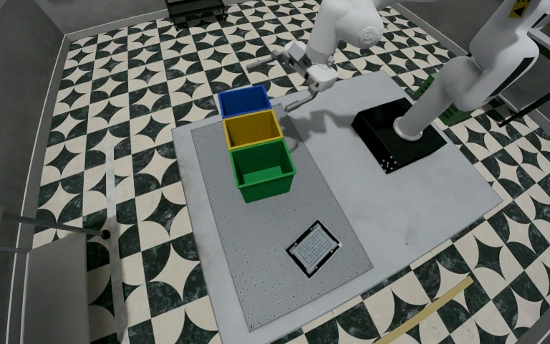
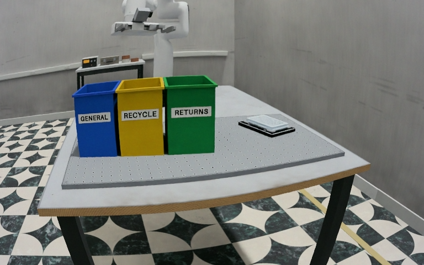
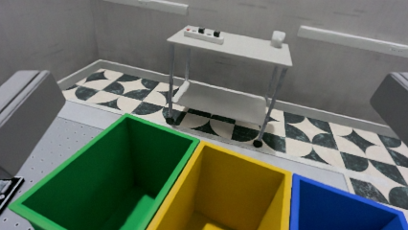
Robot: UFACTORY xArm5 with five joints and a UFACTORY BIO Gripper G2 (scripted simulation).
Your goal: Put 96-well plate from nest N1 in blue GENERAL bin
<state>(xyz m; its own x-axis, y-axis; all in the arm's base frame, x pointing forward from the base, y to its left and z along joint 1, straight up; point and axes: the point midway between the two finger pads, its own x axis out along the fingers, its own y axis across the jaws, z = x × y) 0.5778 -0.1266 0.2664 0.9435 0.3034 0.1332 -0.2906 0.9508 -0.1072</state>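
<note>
My gripper is now 400 mm to the right of the clear 96-well plate and 330 mm above it. The rest, counted from my hand: yellow recycle bin (250 mm below, 60 mm ahead, 20 mm to the right); then green returns bin (250 mm below, 110 mm to the left, 80 mm ahead); then blue general bin (250 mm below, 150 mm to the right, 50 mm ahead).
</note>
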